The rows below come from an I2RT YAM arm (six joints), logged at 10 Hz.
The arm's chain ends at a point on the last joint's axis. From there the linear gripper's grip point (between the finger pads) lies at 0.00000 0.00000 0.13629 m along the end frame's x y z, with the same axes.
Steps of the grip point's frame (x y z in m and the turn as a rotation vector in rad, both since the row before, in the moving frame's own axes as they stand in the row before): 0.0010 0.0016 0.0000 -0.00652 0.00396 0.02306; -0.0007 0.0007 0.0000 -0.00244 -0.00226 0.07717; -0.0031 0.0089 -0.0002 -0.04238 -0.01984 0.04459; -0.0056 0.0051 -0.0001 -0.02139 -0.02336 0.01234; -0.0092 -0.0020 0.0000 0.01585 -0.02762 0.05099; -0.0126 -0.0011 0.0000 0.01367 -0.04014 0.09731; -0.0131 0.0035 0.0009 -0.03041 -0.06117 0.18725; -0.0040 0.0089 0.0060 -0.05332 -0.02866 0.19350; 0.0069 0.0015 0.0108 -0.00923 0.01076 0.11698; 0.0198 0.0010 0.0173 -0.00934 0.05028 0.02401; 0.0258 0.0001 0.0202 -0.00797 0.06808 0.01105; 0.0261 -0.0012 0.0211 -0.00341 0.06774 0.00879
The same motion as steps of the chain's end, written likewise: 0.0005 0.0007 0.0000 -0.00652 0.00396 0.02306; -0.0004 0.0004 0.0000 -0.00244 -0.00226 0.07717; -0.0003 0.0032 -0.0001 -0.04238 -0.01984 0.04459; -0.0024 0.0022 0.0000 -0.02139 -0.02336 0.01234; -0.0055 0.0003 0.0001 0.01585 -0.02762 0.05099; -0.0072 0.0010 0.0001 0.01367 -0.04014 0.09731; -0.0044 0.0002 0.0012 -0.03041 -0.06117 0.18725; 0.0006 0.0021 0.0062 -0.05332 -0.02866 0.19350; 0.0055 0.0002 0.0108 -0.00923 0.01076 0.11698; 0.0130 -0.0004 0.0175 -0.00934 0.05028 0.02401; 0.0165 -0.0010 0.0205 -0.00797 0.06808 0.01105; 0.0169 -0.0017 0.0214 -0.00341 0.06774 0.00879
